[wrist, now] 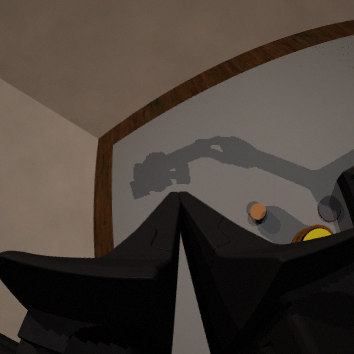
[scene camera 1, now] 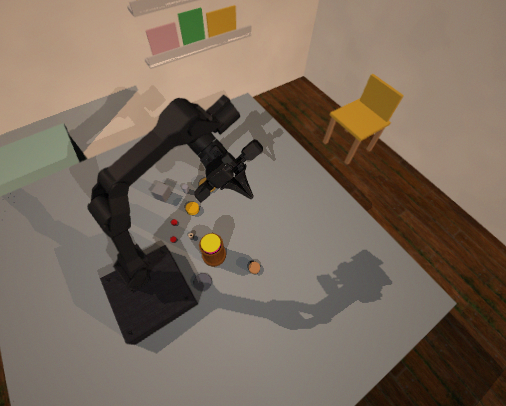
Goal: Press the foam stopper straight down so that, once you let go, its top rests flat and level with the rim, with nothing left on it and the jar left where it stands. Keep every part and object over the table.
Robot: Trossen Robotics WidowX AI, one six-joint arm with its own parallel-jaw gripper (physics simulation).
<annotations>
gripper: wrist; scene camera 1
same spot on gripper: point(scene camera 1: 239, 183) = point(wrist: 197, 292)
</annotations>
